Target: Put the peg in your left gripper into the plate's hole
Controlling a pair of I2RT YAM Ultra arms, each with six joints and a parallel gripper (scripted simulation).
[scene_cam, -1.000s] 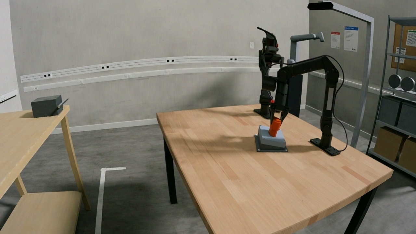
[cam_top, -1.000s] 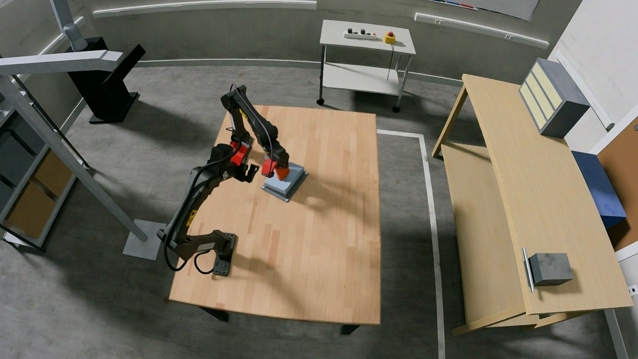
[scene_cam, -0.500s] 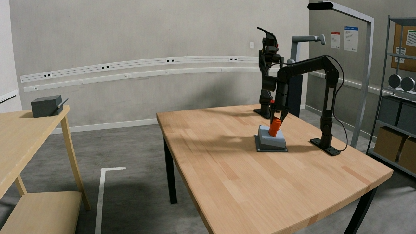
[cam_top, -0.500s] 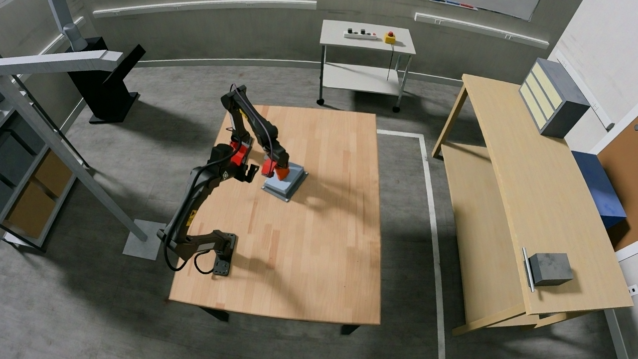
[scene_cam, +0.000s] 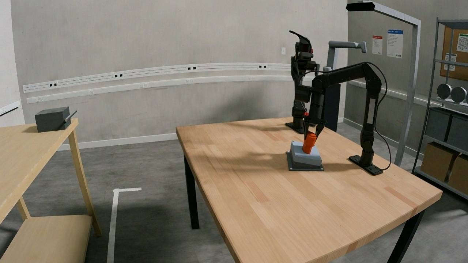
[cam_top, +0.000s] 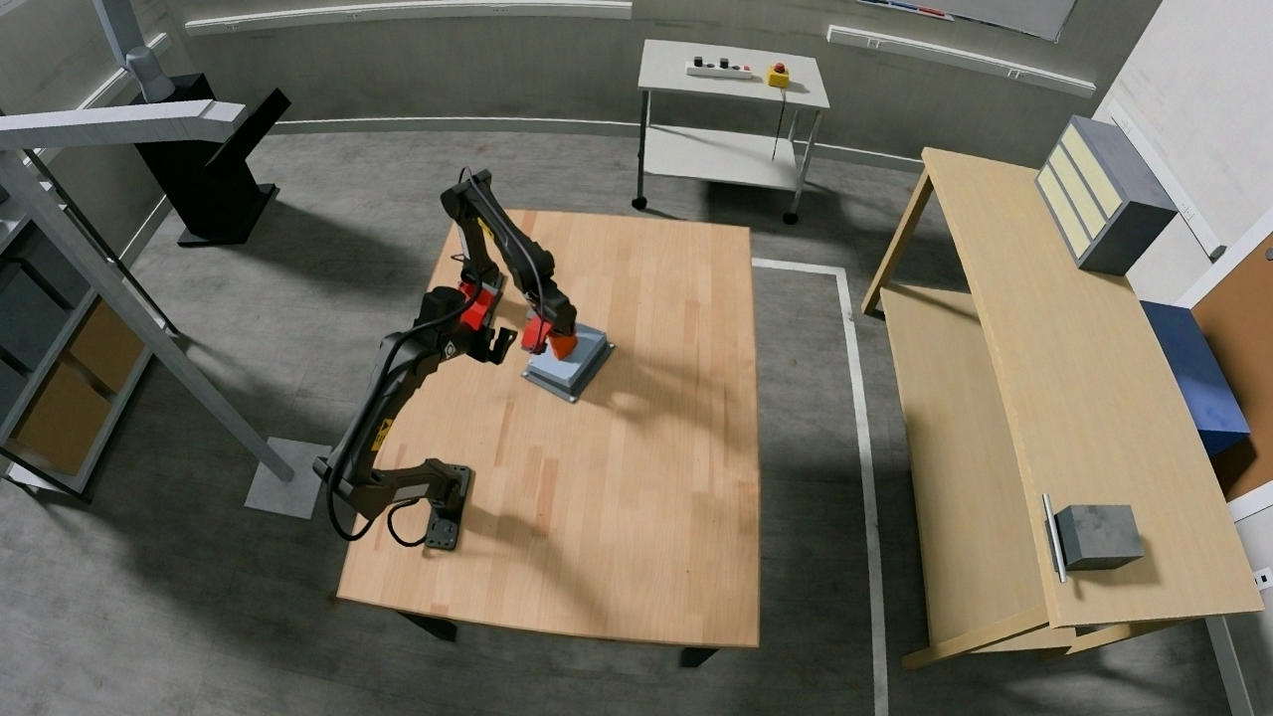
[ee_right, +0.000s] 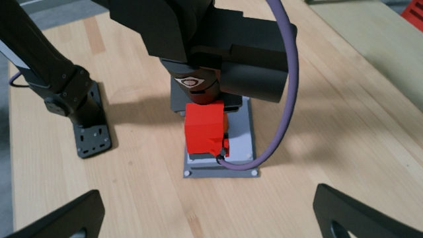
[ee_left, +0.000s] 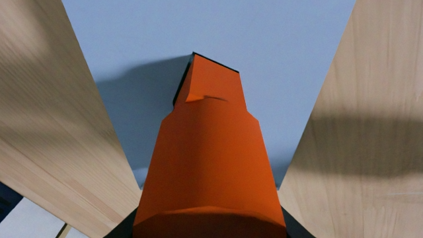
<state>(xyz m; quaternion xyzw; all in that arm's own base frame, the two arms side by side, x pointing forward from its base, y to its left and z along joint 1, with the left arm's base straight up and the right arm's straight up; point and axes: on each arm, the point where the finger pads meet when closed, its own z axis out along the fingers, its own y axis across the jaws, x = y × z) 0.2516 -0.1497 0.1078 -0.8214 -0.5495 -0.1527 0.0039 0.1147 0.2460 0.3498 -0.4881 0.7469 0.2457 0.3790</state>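
Note:
My left gripper is now 1 cm to the left of the orange peg and 2 cm above it. The rest, counted from my left hand: blue-grey plate (1 cm ahead, 1 cm to the right, 7 cm below).

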